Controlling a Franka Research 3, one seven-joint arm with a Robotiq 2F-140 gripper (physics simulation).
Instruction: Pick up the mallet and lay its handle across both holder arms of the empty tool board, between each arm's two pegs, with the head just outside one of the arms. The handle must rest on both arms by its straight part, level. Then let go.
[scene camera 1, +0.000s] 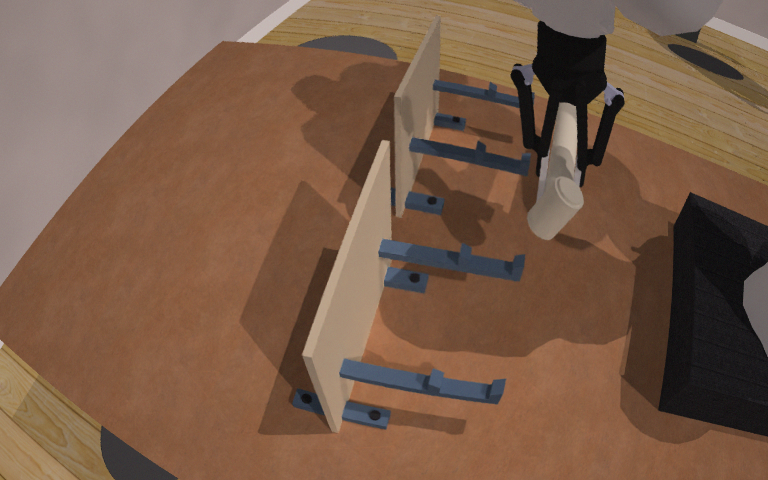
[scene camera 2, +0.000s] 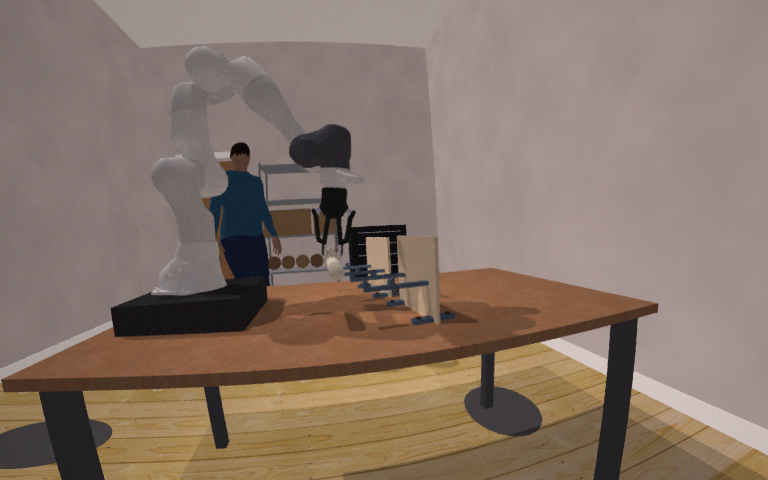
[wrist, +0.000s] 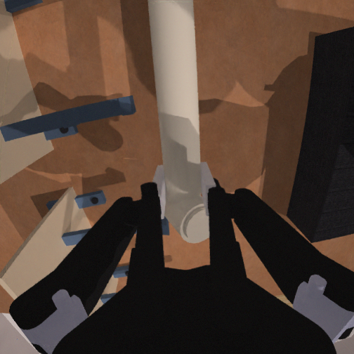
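My gripper (scene camera 1: 560, 169) (scene camera 2: 331, 249) (wrist: 182, 175) points down and is shut on the pale mallet (scene camera 1: 550, 215) (scene camera 2: 335, 268) (wrist: 175, 75), held above the table. A short, thick, round-faced end points toward scene camera 1, angled to the long straight part, which runs away between the fingers. I cannot tell whether this end is the head; the far end is hidden. Two upright boards, the near board (scene camera 1: 356, 283) (scene camera 2: 419, 271) and the far board (scene camera 1: 419, 113) (scene camera 2: 377, 254), each have two blue pegged arms and hold no tool. The mallet is beyond the far board's arm tips, on the robot-base side, not touching them.
The black robot base (scene camera 1: 702, 339) (scene camera 2: 181, 316) (wrist: 327, 150) stands on the brown table (scene camera 1: 169, 226) (scene camera 2: 538, 294), on the side opposite the boards. Blue feet stick out under the boards. A person (scene camera 2: 240, 203) and a shelf unit stand behind the table.
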